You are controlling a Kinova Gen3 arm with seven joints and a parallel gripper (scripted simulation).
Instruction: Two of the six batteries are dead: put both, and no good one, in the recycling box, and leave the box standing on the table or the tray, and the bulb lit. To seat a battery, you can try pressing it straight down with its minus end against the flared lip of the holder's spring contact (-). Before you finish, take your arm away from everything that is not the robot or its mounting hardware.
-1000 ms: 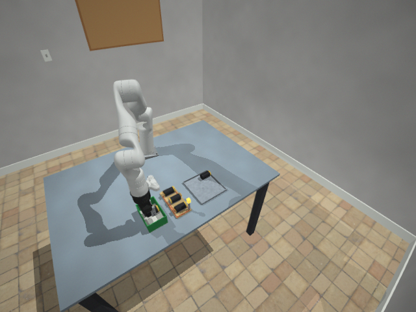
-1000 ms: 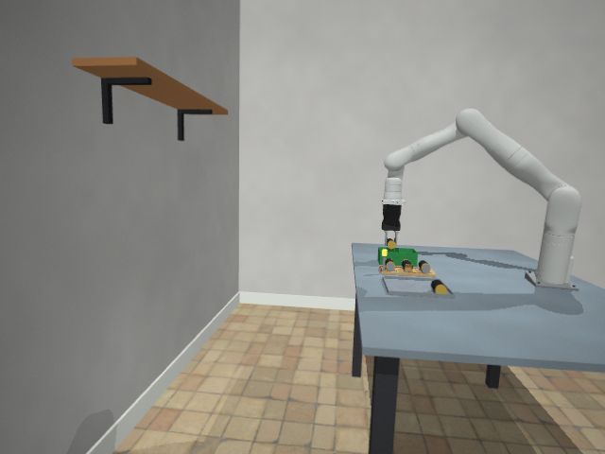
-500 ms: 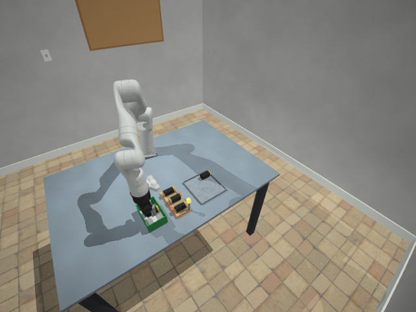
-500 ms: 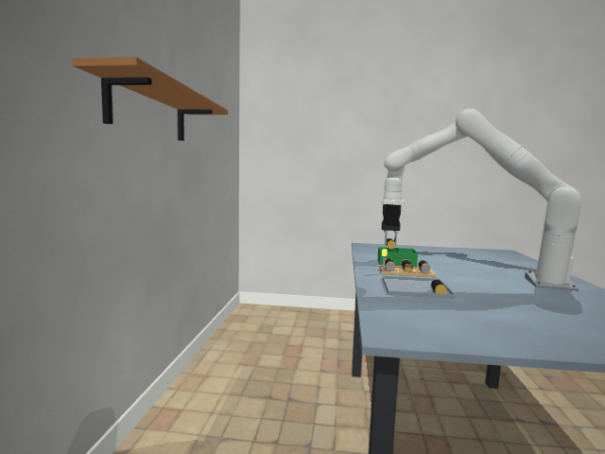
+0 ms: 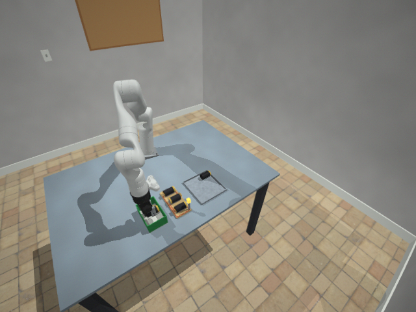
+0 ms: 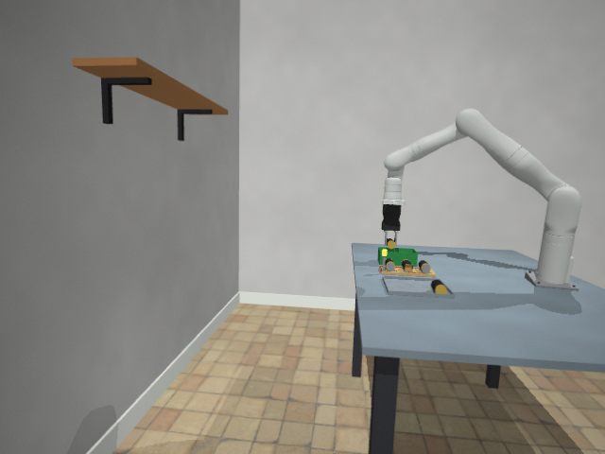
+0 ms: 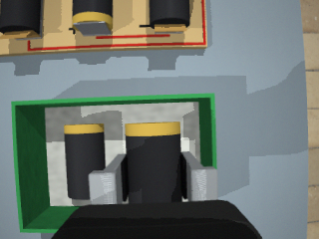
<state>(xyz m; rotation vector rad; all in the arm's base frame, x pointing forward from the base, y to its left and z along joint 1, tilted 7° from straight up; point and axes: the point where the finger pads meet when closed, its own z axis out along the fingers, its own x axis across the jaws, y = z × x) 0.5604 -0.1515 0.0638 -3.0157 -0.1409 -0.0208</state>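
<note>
The green recycling box lies 30 mm behind my hand and 80 mm below it. From my hand the other things lie so: grey tray (80 mm behind, 330 mm to the left, 90 mm below).
</note>
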